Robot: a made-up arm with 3 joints. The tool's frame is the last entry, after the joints. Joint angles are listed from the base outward. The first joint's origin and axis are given. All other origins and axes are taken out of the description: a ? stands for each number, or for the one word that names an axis. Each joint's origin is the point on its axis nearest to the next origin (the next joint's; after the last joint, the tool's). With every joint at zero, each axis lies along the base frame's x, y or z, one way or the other. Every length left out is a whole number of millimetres.
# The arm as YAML. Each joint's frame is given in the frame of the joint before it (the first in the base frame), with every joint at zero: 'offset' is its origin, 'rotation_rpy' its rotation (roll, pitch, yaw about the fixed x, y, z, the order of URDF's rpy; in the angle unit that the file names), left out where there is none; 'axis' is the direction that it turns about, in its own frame. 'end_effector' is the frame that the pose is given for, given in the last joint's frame.
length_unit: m
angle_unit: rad
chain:
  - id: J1
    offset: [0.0, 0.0, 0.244]
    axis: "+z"
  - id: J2
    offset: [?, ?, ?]
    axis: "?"
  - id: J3
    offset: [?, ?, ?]
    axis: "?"
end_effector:
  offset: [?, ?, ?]
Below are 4 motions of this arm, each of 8 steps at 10 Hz.
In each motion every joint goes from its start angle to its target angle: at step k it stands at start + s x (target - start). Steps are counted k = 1, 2, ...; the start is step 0. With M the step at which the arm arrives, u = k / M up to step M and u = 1 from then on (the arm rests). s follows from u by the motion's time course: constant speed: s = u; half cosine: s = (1 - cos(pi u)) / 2; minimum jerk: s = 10 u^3 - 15 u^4 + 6 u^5.
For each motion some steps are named. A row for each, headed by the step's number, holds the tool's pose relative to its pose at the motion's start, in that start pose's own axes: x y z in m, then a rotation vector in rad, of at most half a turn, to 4 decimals.
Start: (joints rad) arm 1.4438 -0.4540 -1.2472
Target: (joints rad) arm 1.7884 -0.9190 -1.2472
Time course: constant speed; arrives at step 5
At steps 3, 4, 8:
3: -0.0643 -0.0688 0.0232 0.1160 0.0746 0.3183
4: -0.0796 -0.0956 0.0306 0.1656 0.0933 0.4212
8: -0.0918 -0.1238 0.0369 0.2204 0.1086 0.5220

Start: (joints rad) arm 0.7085 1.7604 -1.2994
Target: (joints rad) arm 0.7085 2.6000 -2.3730
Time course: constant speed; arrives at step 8
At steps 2, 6, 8:
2: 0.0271 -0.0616 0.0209 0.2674 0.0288 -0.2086
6: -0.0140 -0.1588 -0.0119 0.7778 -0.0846 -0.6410
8: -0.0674 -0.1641 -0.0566 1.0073 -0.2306 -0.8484

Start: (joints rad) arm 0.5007 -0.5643 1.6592
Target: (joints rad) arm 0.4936 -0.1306 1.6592
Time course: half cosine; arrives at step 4
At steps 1, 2, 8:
1: -0.0053 -0.0124 -0.0011 -0.0005 -0.0047 0.0633
2: -0.0145 -0.0438 -0.0037 -0.0016 -0.0160 0.2163
8: -0.0189 -0.0901 -0.0073 -0.0024 -0.0316 0.4326

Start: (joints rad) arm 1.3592 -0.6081 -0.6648
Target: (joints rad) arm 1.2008 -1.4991 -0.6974
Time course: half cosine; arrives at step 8
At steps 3, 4, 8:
3: -0.0798 -0.0379 -0.0673 -0.0233 -0.2379 0.1425
4: -0.1180 -0.0684 -0.1180 -0.0430 -0.3817 0.2354
8: -0.1683 -0.1712 -0.2669 -0.1119 -0.7414 0.4967

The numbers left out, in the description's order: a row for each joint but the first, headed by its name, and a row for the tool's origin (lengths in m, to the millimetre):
J2: xyz 0.09 0.401 0.0, axis +y
J3: xyz -0.2 0.0 0.02, axis -x
tool: xyz 0.0 0.088 0.363

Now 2 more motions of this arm.
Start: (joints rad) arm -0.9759 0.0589 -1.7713
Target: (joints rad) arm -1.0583 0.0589 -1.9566
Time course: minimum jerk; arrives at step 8
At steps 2, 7, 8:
2: 0.0002 -0.0071 0.0007 0.0197 -0.0083 0.0018
7: 0.0029 -0.0689 0.0011 0.1870 -0.0776 0.0233
8: 0.0030 -0.0700 0.0011 0.1900 -0.0789 0.0238

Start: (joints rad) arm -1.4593 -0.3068 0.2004
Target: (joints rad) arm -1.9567 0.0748 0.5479
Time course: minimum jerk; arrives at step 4
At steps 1, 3, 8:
1: 0.0424 0.0224 -0.0029 -0.0505 0.0493 -0.0397
3: 0.3888 0.0939 -0.0861 -0.3640 0.4727 -0.3004
8: 0.4329 0.0896 -0.1035 -0.3941 0.5330 -0.3282

